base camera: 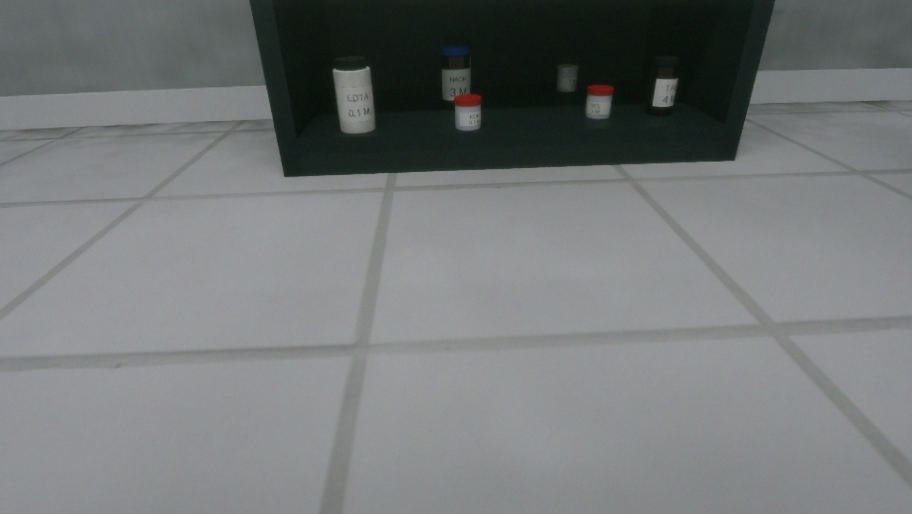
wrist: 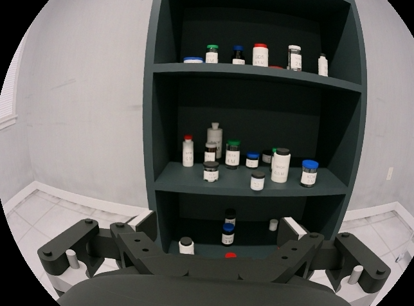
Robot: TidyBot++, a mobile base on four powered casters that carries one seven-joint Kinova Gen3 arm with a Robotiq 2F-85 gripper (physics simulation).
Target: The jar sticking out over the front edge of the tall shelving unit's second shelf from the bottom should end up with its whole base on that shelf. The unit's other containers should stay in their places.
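Frame: origin at the arm's base, x right, y ahead, z up, level; metres.
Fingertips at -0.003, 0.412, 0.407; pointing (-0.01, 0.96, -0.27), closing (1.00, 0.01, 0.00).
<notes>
Offsets run from my fingertips to a thing's top centre, as dx, dy, dz.
The tall dark shelving unit (base camera: 275,95) (wrist: 148,125) stands against the wall. In the wrist view a small white jar with a black lid (wrist: 257,181) stands upright at the front of the second shelf from the bottom (wrist: 172,180), right of the shelf's middle; its base overlaps the shelf's front edge. This shelf does not show in the base camera view. My gripper (wrist: 217,229) is open and empty, low in the wrist view, in front of the unit and apart from the jar. It hides part of the bottom shelf.
A tall white black-lidded bottle (wrist: 280,166) stands right of the jar, and a blue-lidded jar (wrist: 309,174) farther right. A small blue-lidded jar (wrist: 252,160) is behind, a dark-lidded jar (wrist: 211,172) to the left. The bottom shelf holds the EDTA bottle @(-0.156, +0.693, -0.593) (base camera: 355,98) and red-lidded jars @(+0.063, +0.677, -0.667) (base camera: 468,113) @(+0.339, +0.732, -0.667) (base camera: 599,102).
</notes>
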